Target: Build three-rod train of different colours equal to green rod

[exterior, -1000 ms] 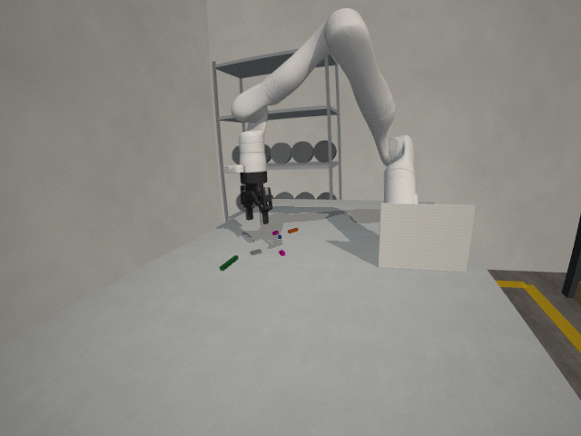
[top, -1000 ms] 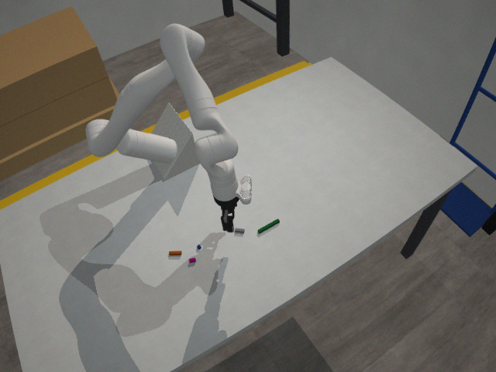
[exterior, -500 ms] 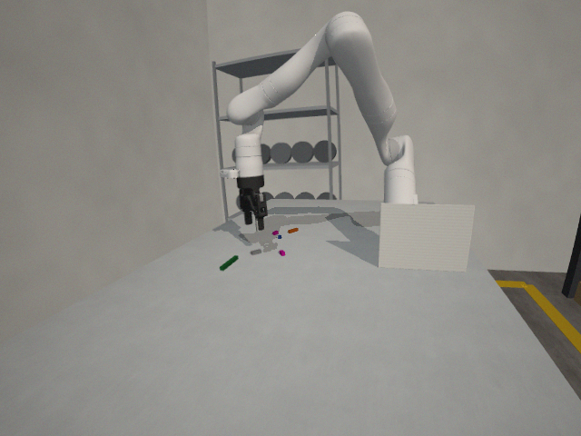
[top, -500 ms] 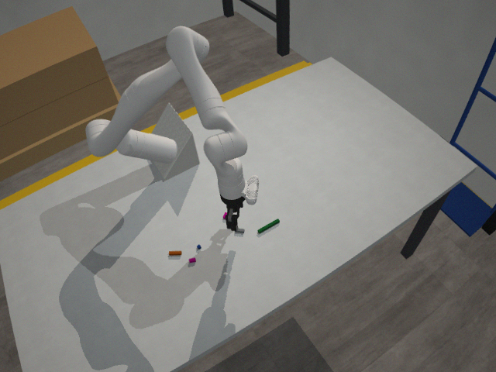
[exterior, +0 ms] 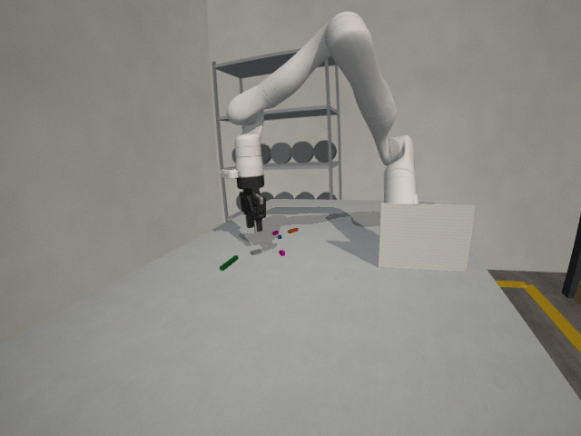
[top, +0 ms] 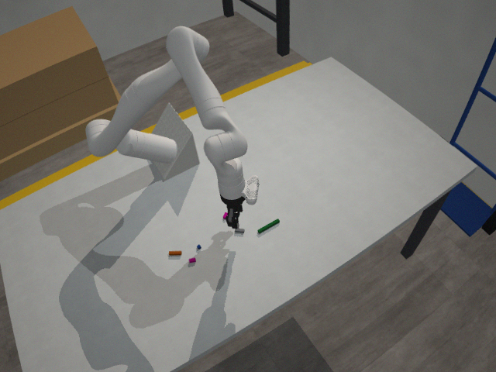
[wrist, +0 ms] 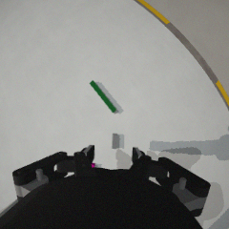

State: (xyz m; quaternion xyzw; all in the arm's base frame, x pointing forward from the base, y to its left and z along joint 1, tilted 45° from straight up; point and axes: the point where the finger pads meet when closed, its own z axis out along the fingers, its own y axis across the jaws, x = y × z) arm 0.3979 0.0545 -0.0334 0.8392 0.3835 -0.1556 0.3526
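My hand is 80 mm above the grey rod. Round my hand: blue rod (20 mm behind, 140 mm to the right, 80 mm below); orange rod (40 mm behind, 220 mm to the right, 80 mm below); green rod (40 mm ahead, 90 mm to the left, 80 mm below).
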